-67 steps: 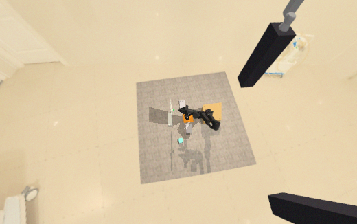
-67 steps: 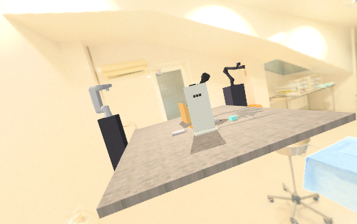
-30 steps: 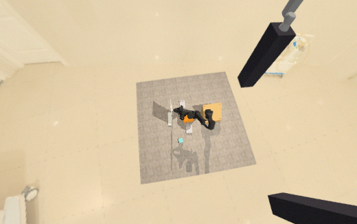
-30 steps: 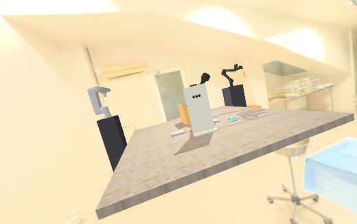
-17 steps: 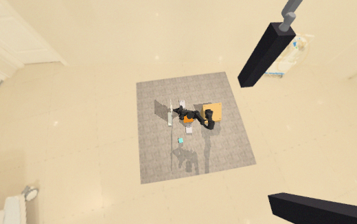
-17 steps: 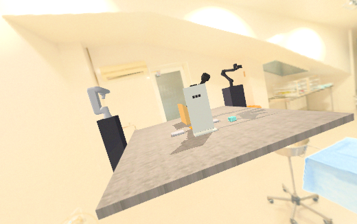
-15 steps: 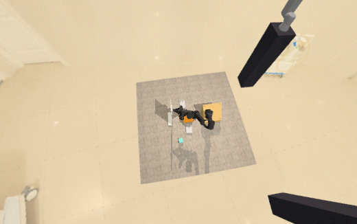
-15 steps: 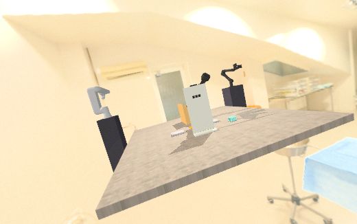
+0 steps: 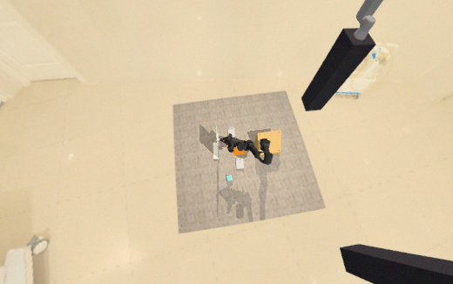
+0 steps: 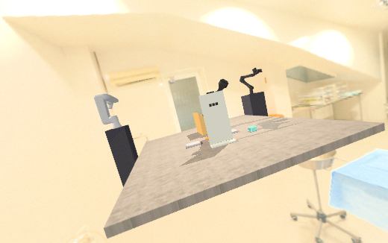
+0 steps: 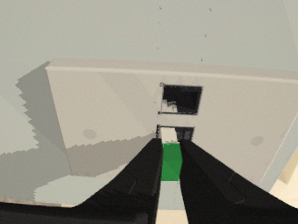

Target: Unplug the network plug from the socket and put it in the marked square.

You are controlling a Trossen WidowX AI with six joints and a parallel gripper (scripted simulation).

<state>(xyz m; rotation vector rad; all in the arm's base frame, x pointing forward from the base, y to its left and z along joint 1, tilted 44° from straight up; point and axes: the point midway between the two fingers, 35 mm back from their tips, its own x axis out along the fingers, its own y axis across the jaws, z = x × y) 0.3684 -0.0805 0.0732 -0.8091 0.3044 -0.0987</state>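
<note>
The orange marked square is 270 mm below my gripper tip and 180 mm behind it. The rest, counted from my gripper tip: network plug: right at my gripper tip; teal block: 280 mm to the left, 260 mm below, 50 mm behind; grey panel: 110 mm below, 30 mm ahead.
</note>
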